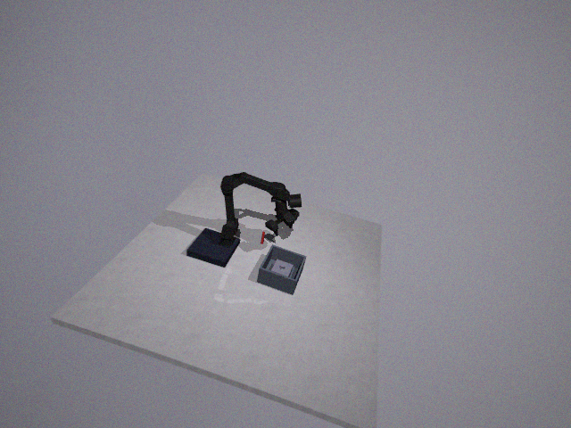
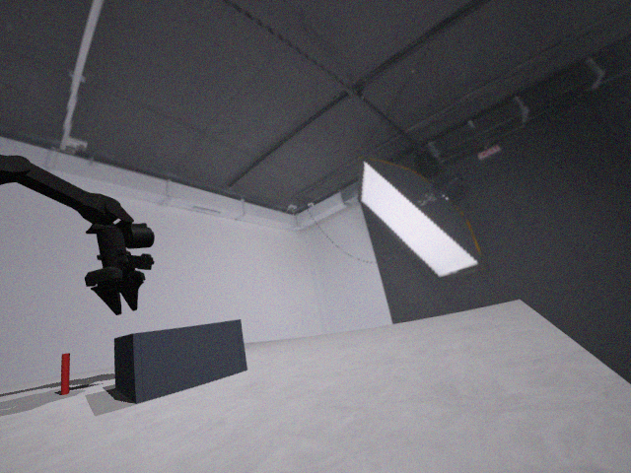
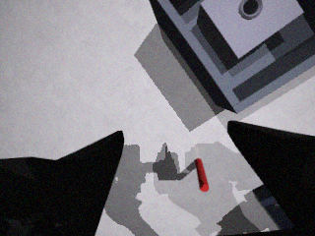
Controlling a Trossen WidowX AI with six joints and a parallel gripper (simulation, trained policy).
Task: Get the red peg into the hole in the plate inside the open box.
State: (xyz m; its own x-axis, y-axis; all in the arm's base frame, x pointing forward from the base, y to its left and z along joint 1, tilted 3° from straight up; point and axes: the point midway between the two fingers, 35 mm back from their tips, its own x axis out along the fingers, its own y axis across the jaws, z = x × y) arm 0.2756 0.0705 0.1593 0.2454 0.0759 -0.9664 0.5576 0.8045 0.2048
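My gripper tip is 11 cm past the red peg, 4 cm to the right of it and 11 cm above it. From my gripper tip the other things lie so: box: 5 cm ahead, 16 cm to the right, 13 cm below; light plate: 5 cm ahead, 16 cm to the right, 11 cm below.
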